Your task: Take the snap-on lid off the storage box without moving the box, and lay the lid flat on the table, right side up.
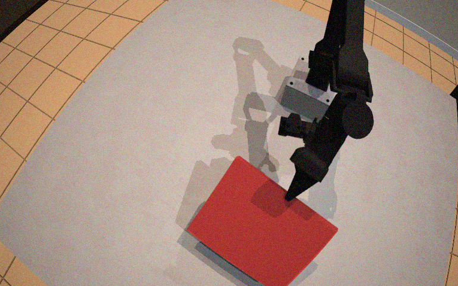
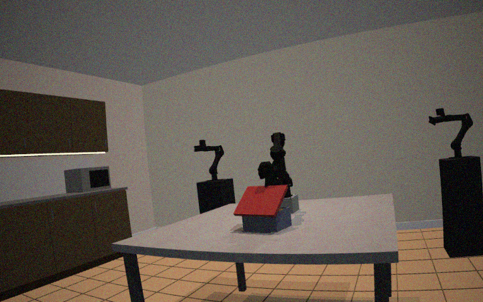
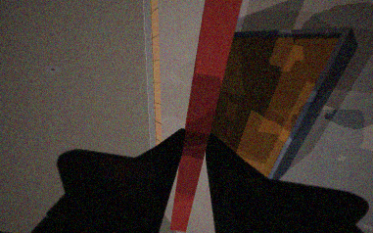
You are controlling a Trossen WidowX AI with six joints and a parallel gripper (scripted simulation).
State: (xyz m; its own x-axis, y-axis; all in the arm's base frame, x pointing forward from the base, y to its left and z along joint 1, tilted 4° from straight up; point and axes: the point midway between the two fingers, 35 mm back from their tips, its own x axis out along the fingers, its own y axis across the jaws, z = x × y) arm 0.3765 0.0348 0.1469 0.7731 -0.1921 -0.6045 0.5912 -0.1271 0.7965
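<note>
Now: the lid 60 mm ahead of my gripper tip, 10 mm to the right of it and 50 mm below it. From my gripper tip the other things lie so: storage box (30 mm ahead, 150 mm below).
</note>
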